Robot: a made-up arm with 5 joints. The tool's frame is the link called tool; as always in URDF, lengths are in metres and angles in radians. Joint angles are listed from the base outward.
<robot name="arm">
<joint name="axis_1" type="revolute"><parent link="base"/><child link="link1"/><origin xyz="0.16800 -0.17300 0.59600" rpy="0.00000 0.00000 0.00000"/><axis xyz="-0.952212 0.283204 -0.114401"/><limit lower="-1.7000" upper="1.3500"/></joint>
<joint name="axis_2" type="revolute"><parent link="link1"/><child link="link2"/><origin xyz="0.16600 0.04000 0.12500" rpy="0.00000 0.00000 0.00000"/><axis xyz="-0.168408 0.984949 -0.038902"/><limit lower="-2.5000" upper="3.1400"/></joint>
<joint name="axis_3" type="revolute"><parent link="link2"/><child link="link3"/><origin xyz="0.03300 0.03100 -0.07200" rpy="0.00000 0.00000 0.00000"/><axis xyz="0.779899 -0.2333 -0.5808"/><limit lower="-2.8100" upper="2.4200"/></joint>
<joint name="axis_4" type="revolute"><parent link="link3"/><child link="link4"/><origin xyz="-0.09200 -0.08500 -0.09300" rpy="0.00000 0.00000 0.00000"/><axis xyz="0 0 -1"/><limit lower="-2.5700" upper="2.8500"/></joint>
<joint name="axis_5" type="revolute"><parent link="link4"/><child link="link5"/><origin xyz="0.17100 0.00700 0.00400" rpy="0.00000 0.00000 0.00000"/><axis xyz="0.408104 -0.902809 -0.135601"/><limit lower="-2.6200" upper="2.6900"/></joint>
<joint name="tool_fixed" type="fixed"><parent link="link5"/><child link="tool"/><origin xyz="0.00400 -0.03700 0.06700" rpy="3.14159 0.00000 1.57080"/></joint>
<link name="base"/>
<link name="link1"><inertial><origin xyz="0.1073 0.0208 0.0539"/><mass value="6"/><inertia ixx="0.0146" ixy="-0.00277" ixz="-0.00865" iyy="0.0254" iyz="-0.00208" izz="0.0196"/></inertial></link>
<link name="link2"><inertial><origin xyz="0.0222 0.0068 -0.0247"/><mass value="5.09"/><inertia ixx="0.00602" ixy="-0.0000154" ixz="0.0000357" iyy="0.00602" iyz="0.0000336" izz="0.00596"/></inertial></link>
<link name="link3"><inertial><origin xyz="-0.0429 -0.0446 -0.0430"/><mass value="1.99"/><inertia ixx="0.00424" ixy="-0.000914" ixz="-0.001" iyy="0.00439" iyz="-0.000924" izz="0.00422"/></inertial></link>
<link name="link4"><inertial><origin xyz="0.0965 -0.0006 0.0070"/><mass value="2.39"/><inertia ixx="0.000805" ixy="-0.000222" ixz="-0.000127" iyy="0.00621" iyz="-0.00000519" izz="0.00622"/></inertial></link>
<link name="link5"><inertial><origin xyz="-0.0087 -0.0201 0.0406"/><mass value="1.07"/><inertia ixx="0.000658" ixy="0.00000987" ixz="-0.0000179" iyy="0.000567" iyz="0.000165" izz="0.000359"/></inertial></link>
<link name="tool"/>
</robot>
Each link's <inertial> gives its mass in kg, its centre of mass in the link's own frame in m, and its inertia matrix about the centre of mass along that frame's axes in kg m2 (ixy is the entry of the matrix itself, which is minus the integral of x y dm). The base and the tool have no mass. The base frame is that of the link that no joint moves.
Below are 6 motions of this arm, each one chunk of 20 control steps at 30 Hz.
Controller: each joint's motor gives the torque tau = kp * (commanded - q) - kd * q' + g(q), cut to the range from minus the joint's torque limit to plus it. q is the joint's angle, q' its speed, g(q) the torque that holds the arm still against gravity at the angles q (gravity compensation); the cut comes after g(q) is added. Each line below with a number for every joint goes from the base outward.
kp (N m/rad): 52 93 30 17 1.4
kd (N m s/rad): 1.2 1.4 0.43 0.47 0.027
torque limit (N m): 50 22 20 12 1.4
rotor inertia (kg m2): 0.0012 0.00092 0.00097 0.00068 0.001
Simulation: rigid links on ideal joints. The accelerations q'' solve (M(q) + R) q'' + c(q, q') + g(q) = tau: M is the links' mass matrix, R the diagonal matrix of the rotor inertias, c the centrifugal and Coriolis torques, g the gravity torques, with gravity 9.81 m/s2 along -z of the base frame. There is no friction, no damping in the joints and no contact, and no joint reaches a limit. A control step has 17 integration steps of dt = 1/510 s. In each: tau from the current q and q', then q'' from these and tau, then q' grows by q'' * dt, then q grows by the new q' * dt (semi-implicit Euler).
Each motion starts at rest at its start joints. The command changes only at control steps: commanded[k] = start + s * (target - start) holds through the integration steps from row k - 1 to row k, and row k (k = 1, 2, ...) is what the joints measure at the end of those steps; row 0 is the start. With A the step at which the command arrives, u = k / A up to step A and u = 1 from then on. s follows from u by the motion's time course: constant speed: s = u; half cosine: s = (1 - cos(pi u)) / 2; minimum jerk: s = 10 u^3 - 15 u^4 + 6 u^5; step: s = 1 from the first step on.
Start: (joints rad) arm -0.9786 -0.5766 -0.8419 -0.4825 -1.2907
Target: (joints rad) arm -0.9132 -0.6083 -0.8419 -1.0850 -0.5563
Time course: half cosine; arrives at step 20
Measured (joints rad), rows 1 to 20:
1: -0.9785 -0.5770 -0.8420 -0.4833 -1.2895
2: -0.9782 -0.5784 -0.8424 -0.4867 -1.2834
3: -0.9775 -0.5808 -0.8433 -0.4949 -1.2671
4: -0.9765 -0.5836 -0.8443 -0.5098 -1.2373
5: -0.9752 -0.5864 -0.8448 -0.5327 -1.1937
6: -0.9732 -0.5890 -0.8446 -0.5643 -1.1397
7: -0.9703 -0.5912 -0.8436 -0.6041 -1.0800
8: -0.9662 -0.5929 -0.8421 -0.6509 -1.0202
9: -0.9607 -0.5942 -0.8405 -0.7028 -0.9641
10: -0.9537 -0.5952 -0.8394 -0.7576 -0.9138
11: -0.9455 -0.5959 -0.8388 -0.8134 -0.8687
12: -0.9367 -0.5967 -0.8386 -0.8680 -0.8269
13: -0.9280 -0.5974 -0.8389 -0.9198 -0.7860
14: -0.9200 -0.5982 -0.8395 -0.9674 -0.7445
15: -0.9135 -0.5990 -0.8402 -1.0095 -0.7021
16: -0.9089 -0.6000 -0.8411 -1.0450 -0.6604
17: -0.9063 -0.6010 -0.8420 -1.0730 -0.6220
18: -0.9055 -0.6020 -0.8429 -1.0930 -0.5899
19: -0.9062 -0.6030 -0.8435 -1.1047 -0.5668
20: -0.9078 -0.6038 -0.8438 -1.1083 -0.5546

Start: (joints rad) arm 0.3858 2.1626 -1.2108 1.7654 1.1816
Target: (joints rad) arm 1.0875 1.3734 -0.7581 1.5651 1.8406
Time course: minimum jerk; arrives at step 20
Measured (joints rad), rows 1 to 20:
1: 0.3859 2.1618 -1.2107 1.7648 1.1816
2: 0.3866 2.1565 -1.2098 1.7612 1.1822
3: 0.3900 2.1431 -1.2077 1.7529 1.1860
4: 0.3990 2.1192 -1.2038 1.7401 1.1964
5: 0.4174 2.0838 -1.1969 1.7235 1.2165
6: 0.4482 2.0370 -1.1855 1.7043 1.2477
7: 0.4931 1.9799 -1.1671 1.6842 1.2907
8: 0.5518 1.9141 -1.1395 1.6653 1.3462
9: 0.6215 1.8420 -1.1010 1.6500 1.4150
10: 0.6980 1.7665 -1.0509 1.6410 1.4966
11: 0.7766 1.6911 -0.9905 1.6396 1.5871
12: 0.8531 1.6196 -0.9225 1.6448 1.6776
13: 0.9243 1.5552 -0.8510 1.6530 1.7563
14: 0.9882 1.4999 -0.7806 1.6598 1.8118
15: 1.0432 1.4546 -0.7166 1.6622 1.8384
16: 1.0880 1.4196 -0.6644 1.6599 1.8384
17: 1.1213 1.3950 -0.6286 1.6541 1.8218
18: 1.1420 1.3808 -0.6126 1.6472 1.8016
19: 1.1496 1.3757 -0.6173 1.6410 1.7884
20: 1.1449 1.3761 -0.6410 1.6357 1.7862

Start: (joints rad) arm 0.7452 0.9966 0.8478 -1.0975 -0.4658
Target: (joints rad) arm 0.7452 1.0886 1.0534 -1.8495 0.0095
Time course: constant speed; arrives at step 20
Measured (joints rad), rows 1 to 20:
1: 0.7466 1.0001 0.8533 -1.1039 -0.4558
2: 0.7497 1.0064 0.8652 -1.1243 -0.4252
3: 0.7529 1.0113 0.8791 -1.1592 -0.3790
4: 0.7548 1.0142 0.8927 -1.2049 -0.3342
5: 0.7550 1.0172 0.9057 -1.2555 -0.3063
6: 0.7534 1.0216 0.9174 -1.3058 -0.2996
7: 0.7504 1.0269 0.9270 -1.3529 -0.3059
8: 0.7468 1.0326 0.9347 -1.3963 -0.3114
9: 0.7433 1.0384 0.9418 -1.4367 -0.3038
10: 0.7404 1.0439 0.9494 -1.4750 -0.2782
11: 0.7386 1.0491 0.9582 -1.5118 -0.2377
12: 0.7378 1.0538 0.9681 -1.5473 -0.1910
13: 0.7382 1.0582 0.9789 -1.5818 -0.1474
14: 0.7397 1.0624 0.9901 -1.6157 -0.1130
15: 0.7420 1.0665 1.0016 -1.6500 -0.0889
16: 0.7447 1.0705 1.0134 -1.6853 -0.0726
17: 0.7472 1.0746 1.0254 -1.7217 -0.0597
18: 0.7492 1.0787 1.0375 -1.7593 -0.0458
19: 0.7503 1.0830 1.0491 -1.7974 -0.0284
20: 0.7506 1.0876 1.0598 -1.8356 -0.0064

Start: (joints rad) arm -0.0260 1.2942 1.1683 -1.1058 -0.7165
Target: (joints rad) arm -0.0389 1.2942 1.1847 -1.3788 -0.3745
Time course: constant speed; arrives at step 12
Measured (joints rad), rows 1 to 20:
1: -0.0256 1.2947 1.1691 -1.1096 -0.7072
2: -0.0247 1.2951 1.1709 -1.1214 -0.6795
3: -0.0242 1.2948 1.1732 -1.1419 -0.6368
4: -0.0244 1.2939 1.1761 -1.1692 -0.5904
5: -0.0258 1.2930 1.1790 -1.2001 -0.5518
6: -0.0280 1.2925 1.1811 -1.2315 -0.5265
7: -0.0308 1.2926 1.1818 -1.2612 -0.5125
8: -0.0338 1.2932 1.1813 -1.2883 -0.5024
9: -0.0365 1.2939 1.1804 -1.3130 -0.4879
10: -0.0389 1.2946 1.1800 -1.3358 -0.4635
11: -0.0409 1.2950 1.1806 -1.3573 -0.4287
12: -0.0424 1.2950 1.1822 -1.3779 -0.3873
13: -0.0436 1.2945 1.1832 -1.3939 -0.3551
14: -0.0446 1.2943 1.1826 -1.4009 -0.3457
15: -0.0452 1.2948 1.1812 -1.3995 -0.3568
16: -0.0451 1.2955 1.1802 -1.3929 -0.3761
17: -0.0443 1.2958 1.1803 -1.3851 -0.3905
18: -0.0426 1.2954 1.1819 -1.3787 -0.3934
19: -0.0402 1.2946 1.1843 -1.3748 -0.3857
20: -0.0376 1.2937 1.1868 -1.3732 -0.3735

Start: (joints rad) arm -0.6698 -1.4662 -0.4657 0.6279 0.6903
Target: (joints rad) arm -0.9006 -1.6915 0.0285 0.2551 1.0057
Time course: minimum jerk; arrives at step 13
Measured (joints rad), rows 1 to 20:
1: -0.6699 -1.4669 -0.4650 0.6277 0.6899
2: -0.6710 -1.4715 -0.4599 0.6253 0.6874
3: -0.6756 -1.4837 -0.4439 0.6158 0.6814
4: -0.6873 -1.5040 -0.4103 0.5934 0.6750
5: -0.7089 -1.5301 -0.3548 0.5562 0.6780
6: -0.7407 -1.5588 -0.2769 0.5087 0.7052
7: -0.7798 -1.5875 -0.1827 0.4590 0.7703
8: -0.8208 -1.6148 -0.0847 0.4132 0.8777
9: -0.8577 -1.6404 0.0007 0.3714 1.0140
10: -0.8857 -1.6647 0.0598 0.3287 1.1479
11: -0.9037 -1.6870 0.0853 0.2819 1.2419
12: -0.9130 -1.7045 0.0787 0.2354 1.2679
13: -0.9170 -1.7134 0.0517 0.2006 1.2165
14: -0.9183 -1.7124 0.0224 0.1896 1.1000
15: -0.9177 -1.7049 0.0046 0.2052 0.9568
16: -0.9159 -1.6965 -0.0001 0.2366 0.8425
17: -0.9135 -1.6907 0.0030 0.2677 0.8021
18: -0.9114 -1.6876 0.0094 0.2870 0.8425
19: -0.9095 -1.6864 0.0179 0.2920 0.9334
20: -0.9072 -1.6868 0.0277 0.2860 1.0304

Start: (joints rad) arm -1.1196 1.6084 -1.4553 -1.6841 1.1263
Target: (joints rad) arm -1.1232 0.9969 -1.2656 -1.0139 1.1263
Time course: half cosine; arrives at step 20
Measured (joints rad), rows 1 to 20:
1: -1.1196 1.6056 -1.4549 -1.6852 1.1257
2: -1.1197 1.5962 -1.4536 -1.6861 1.1244
3: -1.1196 1.5794 -1.4514 -1.6819 1.1234
4: -1.1196 1.5553 -1.4474 -1.6677 1.1238
5: -1.1196 1.5241 -1.4399 -1.6414 1.1263
6: -1.1198 1.4869 -1.4270 -1.6028 1.1306
7: -1.1205 1.4448 -1.4080 -1.5538 1.1358
8: -1.1216 1.3993 -1.3840 -1.4969 1.1403
9: -1.1232 1.3515 -1.3583 -1.4354 1.1426
10: -1.1248 1.3026 -1.3351 -1.3720 1.1421
11: -1.1258 1.2534 -1.3176 -1.3095 1.1392
12: -1.1260 1.2054 -1.3070 -1.2499 1.1350
13: -1.1251 1.1597 -1.3018 -1.1946 1.1311
14: -1.1235 1.1175 -1.2984 -1.1442 1.1285
15: -1.1214 1.0800 -1.2937 -1.0990 1.1271
16: -1.1197 1.0482 -1.2864 -1.0596 1.1258
17: -1.1187 1.0228 -1.2775 -1.0268 1.1237
18: -1.1186 1.0043 -1.2699 -1.0017 1.1206
19: -1.1194 0.9932 -1.2659 -0.9851 1.1169
20: -1.1205 0.9895 -1.2661 -0.9775 1.1140

